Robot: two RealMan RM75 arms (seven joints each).
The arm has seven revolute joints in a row. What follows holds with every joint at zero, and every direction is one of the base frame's.
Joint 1 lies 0.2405 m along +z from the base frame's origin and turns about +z.
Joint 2 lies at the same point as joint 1 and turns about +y.
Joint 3 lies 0.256 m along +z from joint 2 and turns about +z.
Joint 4 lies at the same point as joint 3 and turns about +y.
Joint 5 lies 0.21 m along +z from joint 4 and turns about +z.
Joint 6 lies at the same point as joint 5 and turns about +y.
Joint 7 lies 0.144 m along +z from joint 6 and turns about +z.
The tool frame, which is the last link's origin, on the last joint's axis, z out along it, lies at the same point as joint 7; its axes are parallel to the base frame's.
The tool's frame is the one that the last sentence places.
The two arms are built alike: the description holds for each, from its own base.
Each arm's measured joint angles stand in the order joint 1, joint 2, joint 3, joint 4, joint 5, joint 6, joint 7.
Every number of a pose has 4 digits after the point.
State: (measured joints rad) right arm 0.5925 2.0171 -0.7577 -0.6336 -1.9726 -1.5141 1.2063; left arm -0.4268 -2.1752 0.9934 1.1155 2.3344 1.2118 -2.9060
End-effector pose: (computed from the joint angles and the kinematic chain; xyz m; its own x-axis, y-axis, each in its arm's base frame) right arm 0.2514 0.3546 0.0127 0.9012 -0.1238 -0.4153 -0.2458 -0.9353 -0.2545; left arm -0.2636 0.3560 0.0019 -0.0196 0.8742 0.4852 0.9945 0.0672 -0.0809
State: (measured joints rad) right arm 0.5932 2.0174 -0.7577 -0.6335 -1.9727 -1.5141 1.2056; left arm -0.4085 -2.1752 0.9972 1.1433 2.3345 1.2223 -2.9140
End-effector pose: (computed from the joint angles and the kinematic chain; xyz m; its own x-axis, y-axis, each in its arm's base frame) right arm 0.2511 0.3547 0.0125 0.9014 -0.1227 -0.4153 -0.2447 -0.9356 -0.2545; left arm -0.2649 0.3528 0.0060 -0.0212 0.8711 0.4906 0.9939 0.0712 -0.0836
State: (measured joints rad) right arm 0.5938 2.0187 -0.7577 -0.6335 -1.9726 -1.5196 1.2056; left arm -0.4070 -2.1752 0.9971 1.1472 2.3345 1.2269 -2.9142
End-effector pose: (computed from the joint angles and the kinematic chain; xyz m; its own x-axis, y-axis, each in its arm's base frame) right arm 0.2502 0.3540 0.0119 0.9002 -0.1218 -0.4180 -0.2425 -0.9376 -0.2491; left arm -0.2647 0.3523 0.0064 -0.0203 0.8720 0.4890 0.9940 0.0700 -0.0836
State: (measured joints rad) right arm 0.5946 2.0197 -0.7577 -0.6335 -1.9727 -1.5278 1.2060; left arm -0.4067 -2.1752 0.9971 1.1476 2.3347 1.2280 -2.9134
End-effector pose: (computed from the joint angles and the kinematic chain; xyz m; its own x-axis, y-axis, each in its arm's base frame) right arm 0.2491 0.3531 0.0114 0.8989 -0.1208 -0.4212 -0.2395 -0.9404 -0.2415; left arm -0.2647 0.3521 0.0064 -0.0195 0.8725 0.4882 0.9940 0.0693 -0.0841
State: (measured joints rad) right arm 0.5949 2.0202 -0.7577 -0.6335 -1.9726 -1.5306 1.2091; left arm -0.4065 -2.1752 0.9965 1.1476 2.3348 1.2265 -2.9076
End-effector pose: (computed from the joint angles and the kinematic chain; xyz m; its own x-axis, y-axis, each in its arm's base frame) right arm 0.2487 0.3528 0.0112 0.8976 -0.1232 -0.4233 -0.2412 -0.9410 -0.2375; left arm -0.2649 0.3522 0.0066 -0.0141 0.8720 0.4893 0.9941 0.0650 -0.0871
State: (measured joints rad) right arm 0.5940 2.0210 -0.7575 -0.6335 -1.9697 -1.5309 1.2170; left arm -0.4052 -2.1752 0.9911 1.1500 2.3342 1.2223 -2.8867
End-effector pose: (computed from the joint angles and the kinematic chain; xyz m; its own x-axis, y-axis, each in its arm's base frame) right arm 0.2485 0.3526 0.0111 0.8941 -0.1309 -0.4283 -0.2498 -0.9395 -0.2343; left arm -0.2657 0.3528 0.0084 0.0041 0.8683 0.4960 0.9941 0.0504 -0.0964
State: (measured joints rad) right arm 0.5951 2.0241 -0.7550 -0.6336 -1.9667 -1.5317 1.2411; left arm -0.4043 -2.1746 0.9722 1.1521 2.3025 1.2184 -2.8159
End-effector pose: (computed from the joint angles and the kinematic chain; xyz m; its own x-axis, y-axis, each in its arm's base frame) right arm 0.2473 0.3528 0.0104 0.8850 -0.1525 -0.4399 -0.2722 -0.9360 -0.2232; left arm -0.2643 0.3549 0.0130 0.0536 0.8558 0.5146 0.9952 -0.0034 -0.0979
